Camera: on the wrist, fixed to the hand. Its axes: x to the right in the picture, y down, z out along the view.
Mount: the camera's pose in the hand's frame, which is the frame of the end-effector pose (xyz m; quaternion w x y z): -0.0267 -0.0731 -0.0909 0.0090 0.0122 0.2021 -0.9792
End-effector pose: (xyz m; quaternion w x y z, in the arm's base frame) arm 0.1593 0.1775 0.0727 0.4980 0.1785 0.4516 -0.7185
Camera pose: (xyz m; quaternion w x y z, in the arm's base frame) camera 0.0894 0.2745 0.0780 0.7925 0.2893 -0.2707 0.4636
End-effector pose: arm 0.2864 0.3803 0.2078 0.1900 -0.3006 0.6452 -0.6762
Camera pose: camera 0.2567 0.4734 0.2768 0.7872 0.4955 0.2584 0.2608
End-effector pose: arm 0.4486 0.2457 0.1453 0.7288 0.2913 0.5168 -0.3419
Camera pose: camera 0.3336 0.2781 0.1386 0.4363 0.4255 -0.4330 0.6642
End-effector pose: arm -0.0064 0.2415 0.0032 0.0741 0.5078 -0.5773 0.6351
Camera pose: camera 0.0051 0.3517 0.0484 0.7331 0.4424 0.5148 0.0428
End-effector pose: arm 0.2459 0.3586 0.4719 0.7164 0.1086 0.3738 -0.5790
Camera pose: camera 0.1407 0.4097 0.4465 0.6374 0.2393 -0.2474 0.6894
